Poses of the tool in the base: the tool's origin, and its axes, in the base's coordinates. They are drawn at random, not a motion.
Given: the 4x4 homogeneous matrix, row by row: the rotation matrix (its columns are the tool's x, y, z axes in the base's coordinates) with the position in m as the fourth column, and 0 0 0 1 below. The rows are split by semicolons.
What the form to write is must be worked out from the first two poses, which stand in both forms.
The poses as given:
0.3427 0.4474 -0.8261 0.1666; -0.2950 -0.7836 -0.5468 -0.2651; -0.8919 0.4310 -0.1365 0.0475; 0 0 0 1
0.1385 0.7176 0.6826 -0.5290; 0.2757 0.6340 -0.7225 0.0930; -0.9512 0.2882 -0.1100 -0.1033; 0 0 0 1
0.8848 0.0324 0.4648 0.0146; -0.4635 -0.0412 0.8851 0.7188; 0.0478 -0.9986 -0.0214 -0.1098; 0 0 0 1
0.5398 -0.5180 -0.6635 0.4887; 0.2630 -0.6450 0.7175 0.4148; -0.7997 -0.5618 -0.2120 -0.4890; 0 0 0 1
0.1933 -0.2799 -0.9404 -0.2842; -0.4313 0.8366 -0.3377 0.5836; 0.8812 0.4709 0.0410 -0.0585; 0 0 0 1
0.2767 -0.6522 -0.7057 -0.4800; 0.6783 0.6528 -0.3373 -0.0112; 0.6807 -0.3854 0.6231 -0.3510; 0 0 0 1
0.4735 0.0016 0.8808 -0.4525; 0.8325 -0.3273 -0.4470 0.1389; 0.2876 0.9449 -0.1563 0.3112; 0 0 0 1
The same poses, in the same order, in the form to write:
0.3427 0.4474 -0.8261 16.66; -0.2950 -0.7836 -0.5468 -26.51; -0.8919 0.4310 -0.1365 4.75; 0 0 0 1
0.1385 0.7176 0.6826 -52.90; 0.2757 0.6340 -0.7225 9.30; -0.9512 0.2882 -0.1100 -10.33; 0 0 0 1
0.8848 0.0324 0.4648 1.46; -0.4635 -0.0412 0.8851 71.88; 0.0478 -0.9986 -0.0214 -10.98; 0 0 0 1
0.5398 -0.5180 -0.6635 48.87; 0.2630 -0.6450 0.7175 41.48; -0.7997 -0.5618 -0.2120 -48.90; 0 0 0 1
0.1933 -0.2799 -0.9404 -28.42; -0.4313 0.8366 -0.3377 58.36; 0.8812 0.4709 0.0410 -5.85; 0 0 0 1
0.2767 -0.6522 -0.7057 -48.00; 0.6783 0.6528 -0.3373 -1.12; 0.6807 -0.3854 0.6231 -35.10; 0 0 0 1
0.4735 0.0016 0.8808 -45.25; 0.8325 -0.3273 -0.4470 13.89; 0.2876 0.9449 -0.1563 31.12; 0 0 0 1

